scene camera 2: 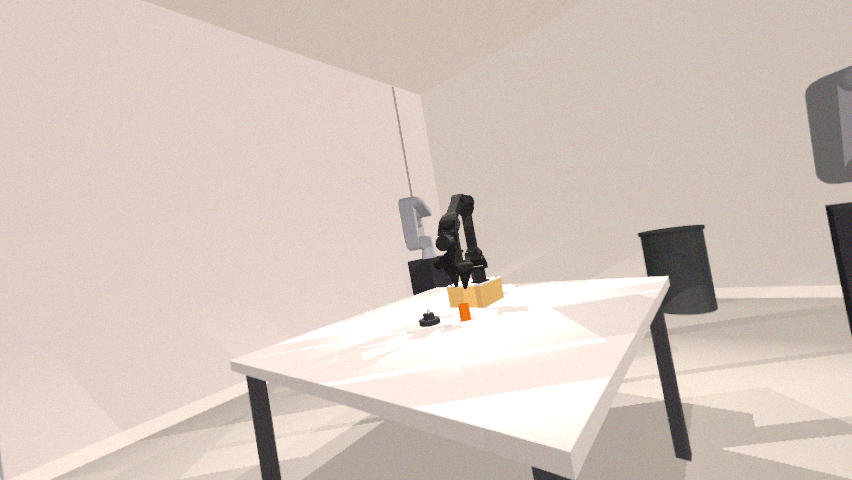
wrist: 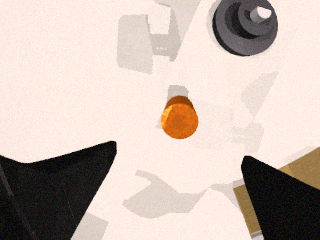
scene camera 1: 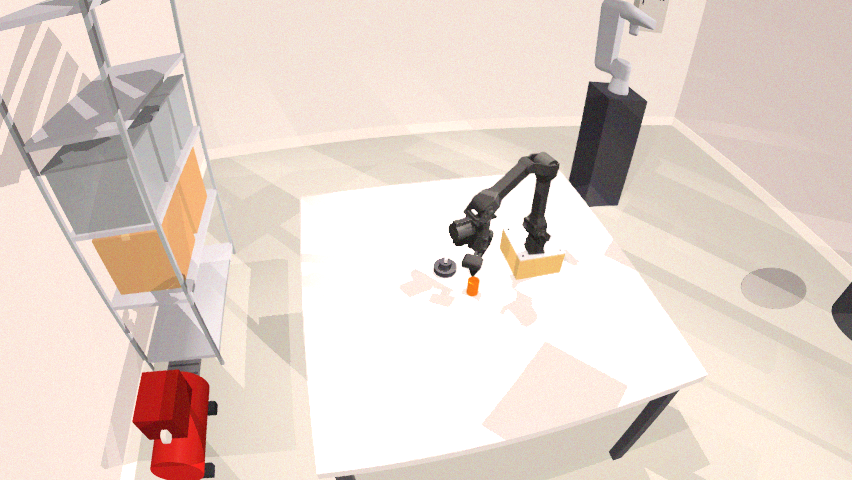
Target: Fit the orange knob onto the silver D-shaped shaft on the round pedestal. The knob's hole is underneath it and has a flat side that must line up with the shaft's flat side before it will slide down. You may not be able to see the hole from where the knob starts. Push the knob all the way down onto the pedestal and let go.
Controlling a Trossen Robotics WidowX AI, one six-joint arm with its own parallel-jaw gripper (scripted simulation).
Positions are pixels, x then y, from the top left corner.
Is the gripper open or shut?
Open.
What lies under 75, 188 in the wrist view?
The gripper.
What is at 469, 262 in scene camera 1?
The gripper.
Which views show the gripper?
Scene camera 2, the wrist view and scene camera 1: all of them.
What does the gripper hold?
Nothing.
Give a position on an orange knob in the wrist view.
At 179, 121
